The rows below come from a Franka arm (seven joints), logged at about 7 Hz.
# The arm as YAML. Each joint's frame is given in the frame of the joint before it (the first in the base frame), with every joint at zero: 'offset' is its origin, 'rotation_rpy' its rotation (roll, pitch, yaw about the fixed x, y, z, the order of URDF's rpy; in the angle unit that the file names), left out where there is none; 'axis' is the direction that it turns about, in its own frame. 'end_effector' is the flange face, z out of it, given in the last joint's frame.
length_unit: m
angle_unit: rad
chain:
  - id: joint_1
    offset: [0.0, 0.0, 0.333]
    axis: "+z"
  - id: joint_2
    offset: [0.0, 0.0, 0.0]
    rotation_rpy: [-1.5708, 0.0, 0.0]
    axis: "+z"
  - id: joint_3
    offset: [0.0, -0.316, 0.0]
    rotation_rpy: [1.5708, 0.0, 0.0]
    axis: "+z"
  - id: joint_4
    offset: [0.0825, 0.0, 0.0]
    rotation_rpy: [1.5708, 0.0, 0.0]
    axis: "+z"
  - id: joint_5
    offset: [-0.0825, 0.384, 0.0]
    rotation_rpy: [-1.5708, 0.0, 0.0]
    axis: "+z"
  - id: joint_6
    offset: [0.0, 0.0, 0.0]
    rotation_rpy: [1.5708, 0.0, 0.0]
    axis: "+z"
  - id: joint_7
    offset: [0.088, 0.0, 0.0]
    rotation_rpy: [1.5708, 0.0, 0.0]
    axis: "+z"
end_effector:
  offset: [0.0, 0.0, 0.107]
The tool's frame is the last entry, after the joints.
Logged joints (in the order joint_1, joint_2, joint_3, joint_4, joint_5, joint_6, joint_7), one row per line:
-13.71, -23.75, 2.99, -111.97, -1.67, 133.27, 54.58
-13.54, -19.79, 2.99, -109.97, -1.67, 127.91, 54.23
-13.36, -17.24, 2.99, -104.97, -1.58, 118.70, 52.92
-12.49, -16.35, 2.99, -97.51, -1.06, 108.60, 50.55
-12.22, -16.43, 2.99, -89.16, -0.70, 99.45, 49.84
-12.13, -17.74, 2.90, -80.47, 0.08, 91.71, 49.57
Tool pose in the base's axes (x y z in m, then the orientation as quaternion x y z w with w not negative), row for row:
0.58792, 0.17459, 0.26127, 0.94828, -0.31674, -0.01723, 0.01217
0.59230, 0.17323, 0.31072, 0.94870, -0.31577, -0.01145, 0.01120
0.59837, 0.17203, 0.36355, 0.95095, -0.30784, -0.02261, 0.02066
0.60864, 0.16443, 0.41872, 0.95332, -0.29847, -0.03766, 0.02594
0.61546, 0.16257, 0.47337, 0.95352, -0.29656, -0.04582, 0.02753
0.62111, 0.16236, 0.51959, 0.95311, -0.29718, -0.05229, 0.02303
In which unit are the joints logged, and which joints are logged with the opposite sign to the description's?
The joints are logged in degrees. Opposite sign: joint_1, joint_2.
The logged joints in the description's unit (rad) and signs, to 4 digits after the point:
0.2393, 0.4145, 0.0522, -1.9542, -0.0291, 2.3260, 0.9526
0.2363, 0.3454, 0.0522, -1.9193, -0.0291, 2.2325, 0.9465
0.2332, 0.3009, 0.0522, -1.8321, -0.0276, 2.0717, 0.9236
0.2180, 0.2854, 0.0522, -1.7019, -0.0185, 1.8954, 0.8823
0.2133, 0.2868, 0.0522, -1.5561, -0.0122, 1.7357, 0.8699
0.2117, 0.3096, 0.0506, -1.4045, 0.0014, 1.6006, 0.8652

